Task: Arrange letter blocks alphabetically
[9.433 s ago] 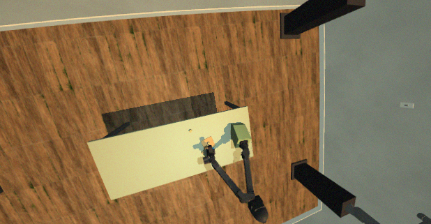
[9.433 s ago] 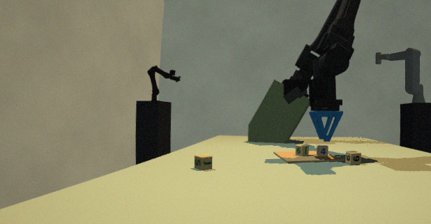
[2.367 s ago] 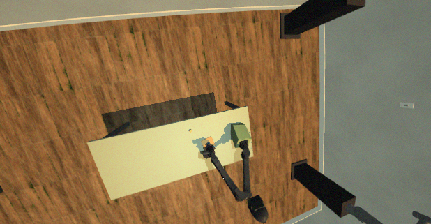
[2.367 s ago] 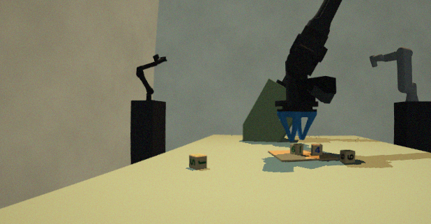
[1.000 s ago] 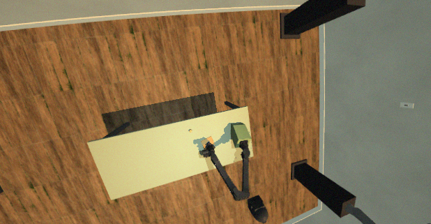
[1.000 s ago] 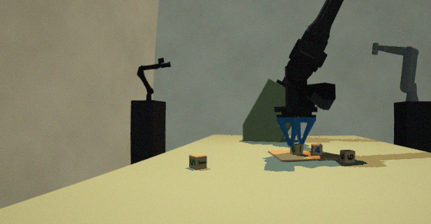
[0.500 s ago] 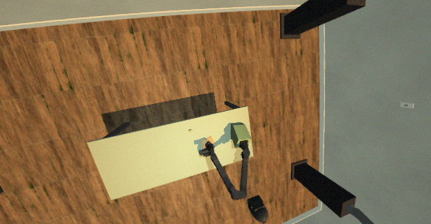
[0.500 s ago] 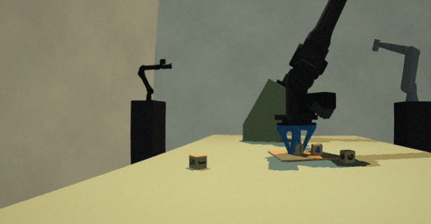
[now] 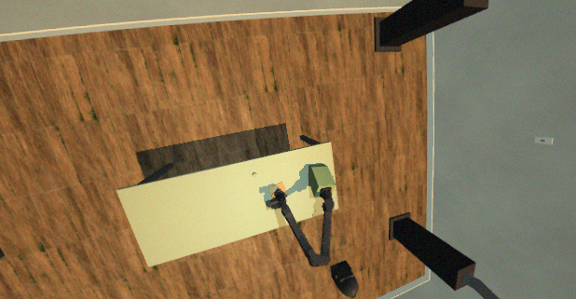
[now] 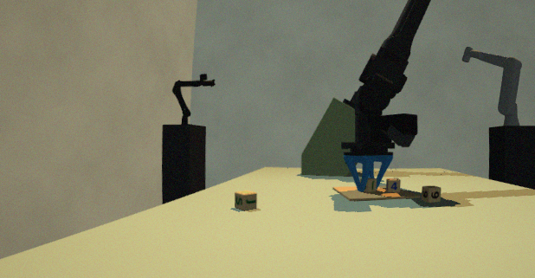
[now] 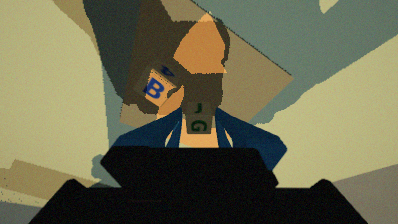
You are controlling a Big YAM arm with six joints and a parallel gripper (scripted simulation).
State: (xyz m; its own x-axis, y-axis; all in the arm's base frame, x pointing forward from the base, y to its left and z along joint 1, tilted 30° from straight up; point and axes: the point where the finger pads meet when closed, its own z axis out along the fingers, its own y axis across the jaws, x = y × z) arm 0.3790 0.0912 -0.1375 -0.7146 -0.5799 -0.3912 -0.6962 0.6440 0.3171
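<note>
My gripper is now 10 mm to the right of the orange mat, 10 mm short of it and 10 mm above it. Round my hand: block: 50 mm to the left.
</note>
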